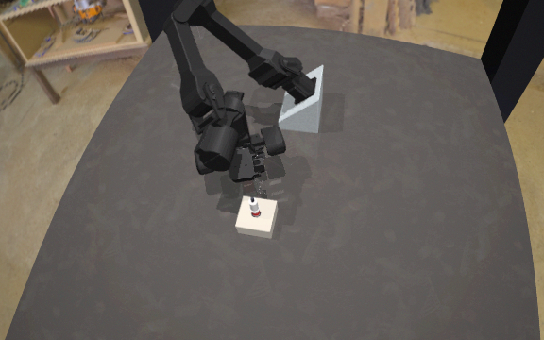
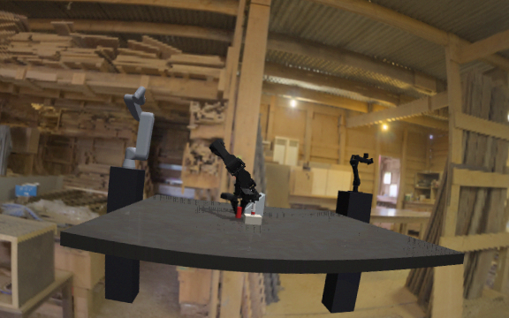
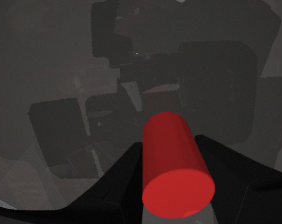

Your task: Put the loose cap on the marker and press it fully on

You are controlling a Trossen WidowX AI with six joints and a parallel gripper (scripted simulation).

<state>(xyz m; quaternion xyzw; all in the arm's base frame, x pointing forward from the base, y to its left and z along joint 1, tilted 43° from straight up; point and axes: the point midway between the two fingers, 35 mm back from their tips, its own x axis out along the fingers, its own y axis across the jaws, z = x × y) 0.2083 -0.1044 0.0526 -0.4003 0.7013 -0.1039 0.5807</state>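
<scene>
Right now the holder block is 11 cm ahead of my gripper tip and 5 cm to the left of it. From my gripper tip the other things lie so: red cap 1 cm above.
</scene>
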